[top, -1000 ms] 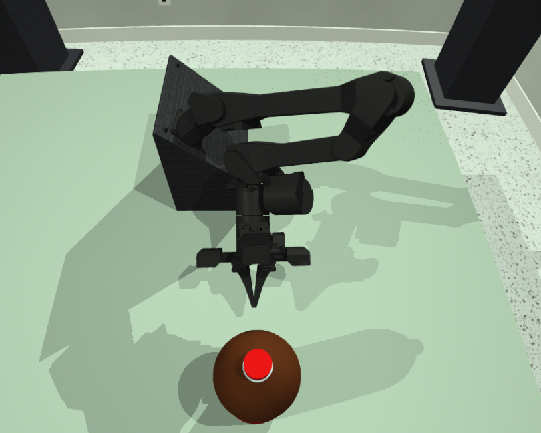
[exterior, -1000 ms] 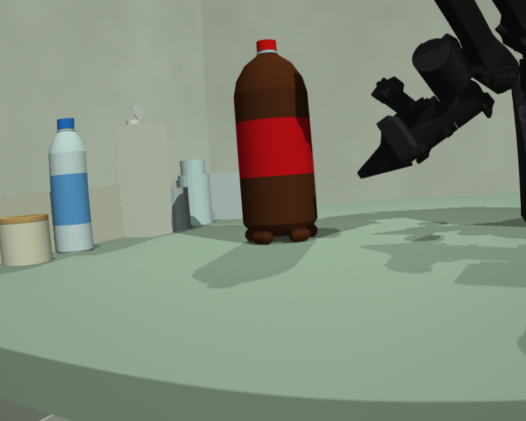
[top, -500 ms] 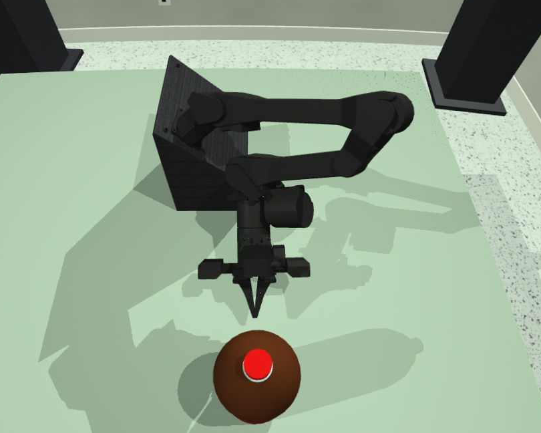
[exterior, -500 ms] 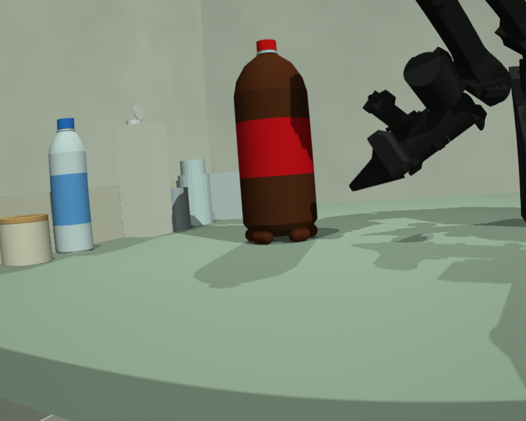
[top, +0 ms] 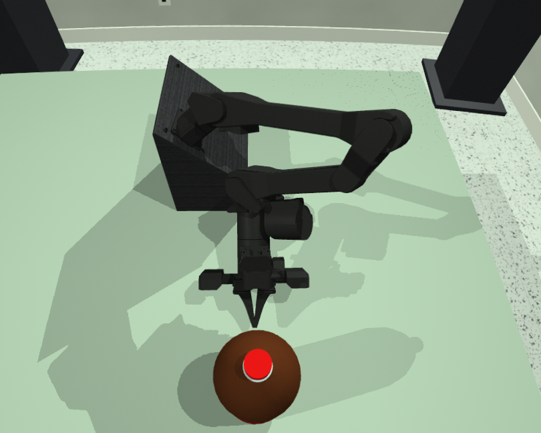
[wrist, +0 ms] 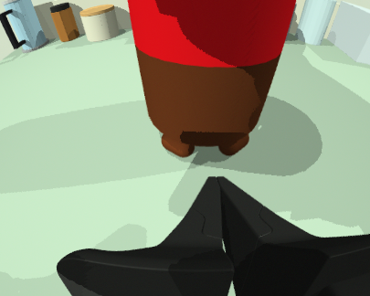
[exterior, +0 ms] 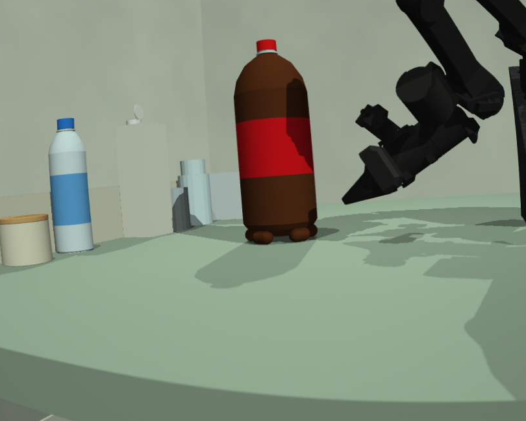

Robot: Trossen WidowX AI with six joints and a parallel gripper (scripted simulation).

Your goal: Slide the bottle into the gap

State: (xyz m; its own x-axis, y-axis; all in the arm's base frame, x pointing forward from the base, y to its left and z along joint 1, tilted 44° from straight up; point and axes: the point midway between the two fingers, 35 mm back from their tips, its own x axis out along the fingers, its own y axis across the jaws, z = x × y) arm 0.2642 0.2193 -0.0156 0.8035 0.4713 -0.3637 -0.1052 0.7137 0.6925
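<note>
Right now the brown cola bottle is 130 mm ahead of my hand, 10 mm to the left of it and 80 mm above it. Round my hand: cream canister 410 mm ahead, 270 mm to the left, 40 mm below; then grey cup 460 mm ahead, 140 mm to the right, 50 mm below; then blue-labelled water bottle 430 mm ahead, 160 mm to the left, 40 mm above.
</note>
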